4 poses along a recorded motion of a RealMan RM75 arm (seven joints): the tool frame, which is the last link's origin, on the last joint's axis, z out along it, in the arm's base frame.
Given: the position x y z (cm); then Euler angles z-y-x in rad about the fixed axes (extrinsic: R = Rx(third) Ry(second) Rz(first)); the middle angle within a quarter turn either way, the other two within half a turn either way.
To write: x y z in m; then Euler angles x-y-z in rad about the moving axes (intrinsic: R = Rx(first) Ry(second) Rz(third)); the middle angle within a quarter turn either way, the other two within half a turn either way. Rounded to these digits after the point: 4 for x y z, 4 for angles.
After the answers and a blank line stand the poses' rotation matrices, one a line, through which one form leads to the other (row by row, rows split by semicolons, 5 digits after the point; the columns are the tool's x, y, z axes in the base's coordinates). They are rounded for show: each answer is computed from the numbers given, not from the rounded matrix.
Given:
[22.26, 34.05, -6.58, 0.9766, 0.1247, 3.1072]
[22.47, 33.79, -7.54, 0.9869, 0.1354, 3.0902]
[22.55, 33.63, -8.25, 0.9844, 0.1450, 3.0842]
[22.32, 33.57, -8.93, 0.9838, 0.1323, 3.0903]
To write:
[0.2226, 0.3405, -0.0658, 3.1072, 0.1247, 0.9766]
[0.2247, 0.3379, -0.0754, 3.0902, 0.1354, 0.9869]
[0.2255, 0.3363, -0.0825, 3.0842, 0.1450, 0.9844]
[0.2232, 0.3357, -0.0893, 3.0903, 0.1323, 0.9838]

0.55550 -0.82216 0.12438; -0.82571 -0.56306 -0.03412; 0.09808 -0.08375 -0.99165
0.54623 -0.82668 0.13499; -0.82940 -0.55634 -0.05090; 0.11718 -0.08415 -0.98954
0.54756 -0.82420 0.14449; -0.82698 -0.55936 -0.05676; 0.12760 -0.08841 -0.98788
0.54902 -0.82533 0.13191; -0.82777 -0.55877 -0.05082; 0.11565 -0.08129 -0.98996

